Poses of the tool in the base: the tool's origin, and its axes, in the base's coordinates. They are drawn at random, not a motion.
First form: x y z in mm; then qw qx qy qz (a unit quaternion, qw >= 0).
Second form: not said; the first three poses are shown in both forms.
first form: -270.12 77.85 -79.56 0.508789 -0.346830 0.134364 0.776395
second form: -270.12 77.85 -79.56 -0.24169 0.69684 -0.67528 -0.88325 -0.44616 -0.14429
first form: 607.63 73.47 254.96 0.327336 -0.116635 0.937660 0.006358
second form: 607.63 73.47 254.96 -0.75849 -0.21457 -0.61534 -0.22289 0.97271 -0.06443
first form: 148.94 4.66 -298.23 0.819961 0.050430 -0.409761 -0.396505
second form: 148.94 4.66 -298.23 0.34976 -0.69157 0.63198 0.60891 0.68048 0.40765
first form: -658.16 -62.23 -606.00 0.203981 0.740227 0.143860 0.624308
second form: -658.16 -62.23 -606.00 0.17909 0.46767 0.86557 -0.04172 -0.87539 0.48161
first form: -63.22 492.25 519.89 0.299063 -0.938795 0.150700 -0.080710
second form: -63.22 492.25 519.89 0.94155 -0.33123 0.06140 -0.23468 -0.77570 -0.58584
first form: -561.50 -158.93 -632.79 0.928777 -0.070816 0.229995 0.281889
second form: -561.50 -158.93 -632.79 0.73528 0.49105 -0.46715 -0.55620 0.83105 -0.00188
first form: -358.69 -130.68 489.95 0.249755 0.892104 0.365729 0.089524
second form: -358.69 -130.68 489.95 0.71646 0.69726 -0.02296 0.60782 -0.60773 0.51110
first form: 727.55 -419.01 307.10 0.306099 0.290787 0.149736 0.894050
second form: 727.55 -419.01 307.10 -0.64349 0.63442 0.42829 -0.46025 -0.76777 0.44576
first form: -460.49 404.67 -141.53 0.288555 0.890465 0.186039 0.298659
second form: -460.49 404.67 -141.53 0.75238 0.50368 0.42453 0.15896 -0.76425 0.62502
